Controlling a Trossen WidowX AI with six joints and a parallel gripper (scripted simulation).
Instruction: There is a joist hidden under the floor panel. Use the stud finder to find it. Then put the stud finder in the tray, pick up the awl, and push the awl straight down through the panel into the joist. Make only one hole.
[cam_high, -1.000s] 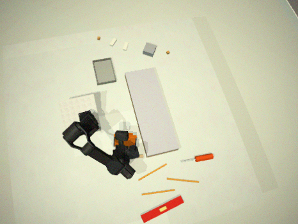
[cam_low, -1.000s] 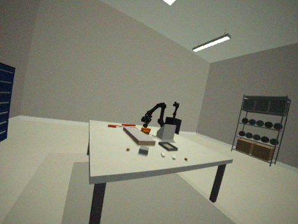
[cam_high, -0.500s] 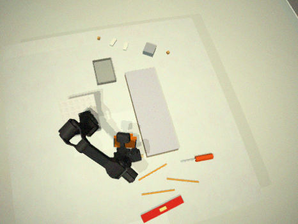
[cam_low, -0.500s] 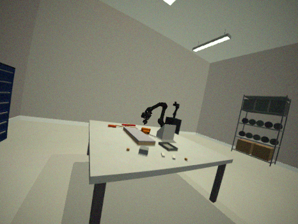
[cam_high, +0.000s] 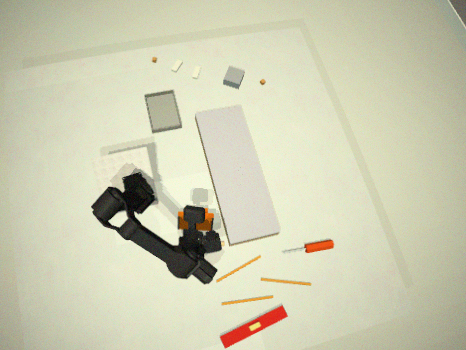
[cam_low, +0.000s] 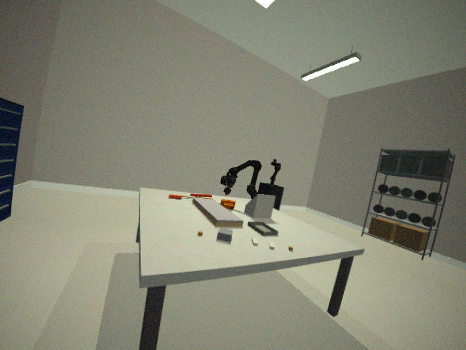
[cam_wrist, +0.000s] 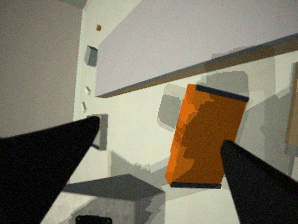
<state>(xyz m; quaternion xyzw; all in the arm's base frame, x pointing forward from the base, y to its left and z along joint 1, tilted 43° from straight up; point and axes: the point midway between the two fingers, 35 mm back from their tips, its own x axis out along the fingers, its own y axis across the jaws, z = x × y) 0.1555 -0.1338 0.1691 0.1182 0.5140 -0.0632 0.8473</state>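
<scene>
Now: gripper tip 11 cm above the orange stud finder, 6 cm to the right of it and 1 cm past it. From my gripper tip the other things lie so: awl (13 cm below, 5 cm to the right, 1 cm behind); then red level (36 cm to the right, 12 cm below, 7 cm ahead); then small light (12 cm below, 8 cm to the left, 2 cm behind).
</scene>
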